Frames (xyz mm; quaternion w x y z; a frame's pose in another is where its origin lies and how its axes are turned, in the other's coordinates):
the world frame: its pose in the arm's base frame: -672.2 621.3 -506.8 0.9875 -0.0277 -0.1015 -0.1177
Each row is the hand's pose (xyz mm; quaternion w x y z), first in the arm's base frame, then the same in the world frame.
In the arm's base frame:
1: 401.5 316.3 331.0 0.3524 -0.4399 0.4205 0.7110
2: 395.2 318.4 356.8 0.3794 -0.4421 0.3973 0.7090
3: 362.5 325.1 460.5 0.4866 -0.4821 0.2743 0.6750
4: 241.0 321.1 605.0 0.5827 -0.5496 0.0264 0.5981
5: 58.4 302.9 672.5 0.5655 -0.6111 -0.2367 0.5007
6: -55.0 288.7 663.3 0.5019 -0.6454 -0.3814 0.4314
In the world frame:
1: 1264.4 -66.3 587.1 0.2338 -0.4019 0.3795 0.7998
2: 1263.3 -66.5 613.7 0.2631 -0.4009 0.3592 0.8007
3: 1252.1 -71.0 722.0 0.3866 -0.4263 0.2448 0.7803
4: 1167.3 -108.3 886.5 0.5175 -0.4690 0.0040 0.7157
5: 1011.6 -171.5 986.5 0.5404 -0.5091 -0.2621 0.6165
6: 905.0 -212.0 998.4 0.5014 -0.5347 -0.4136 0.5400

